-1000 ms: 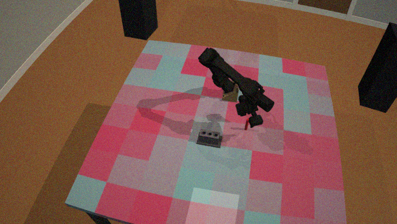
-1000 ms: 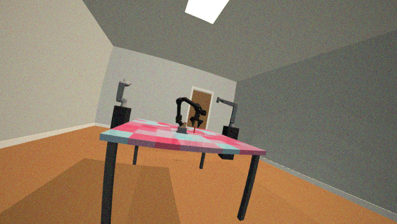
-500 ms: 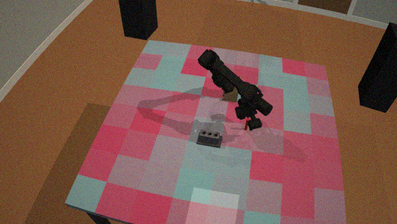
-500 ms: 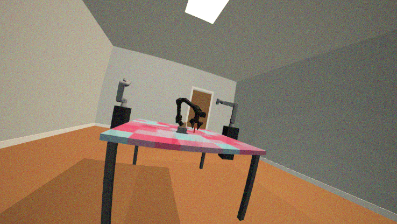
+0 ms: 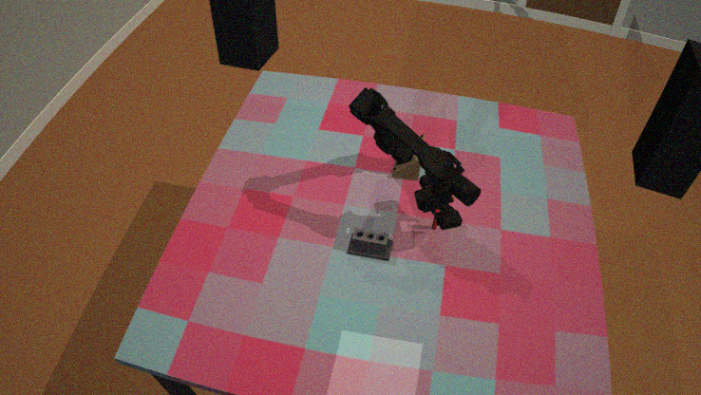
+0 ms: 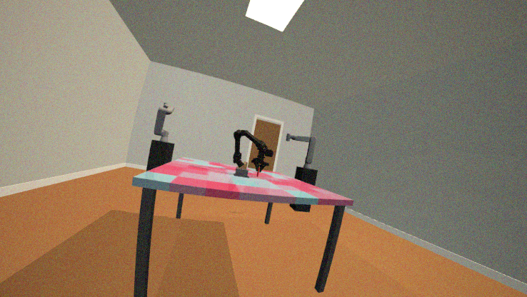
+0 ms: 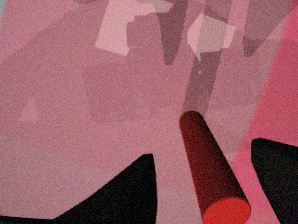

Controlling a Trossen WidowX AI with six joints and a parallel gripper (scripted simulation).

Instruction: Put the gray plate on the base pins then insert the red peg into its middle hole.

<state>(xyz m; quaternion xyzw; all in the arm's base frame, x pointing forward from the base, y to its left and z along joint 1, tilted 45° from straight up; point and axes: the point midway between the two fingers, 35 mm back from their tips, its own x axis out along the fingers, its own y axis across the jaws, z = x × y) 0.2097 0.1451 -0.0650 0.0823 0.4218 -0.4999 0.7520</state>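
Right now my gripper tip is 13 cm short of the gray plate and 16 cm to the left of it. The rest, counted from my gripper tip: red peg: right at my gripper tip; then dark base: 13 cm ahead, 16 cm to the right, 3 cm below.
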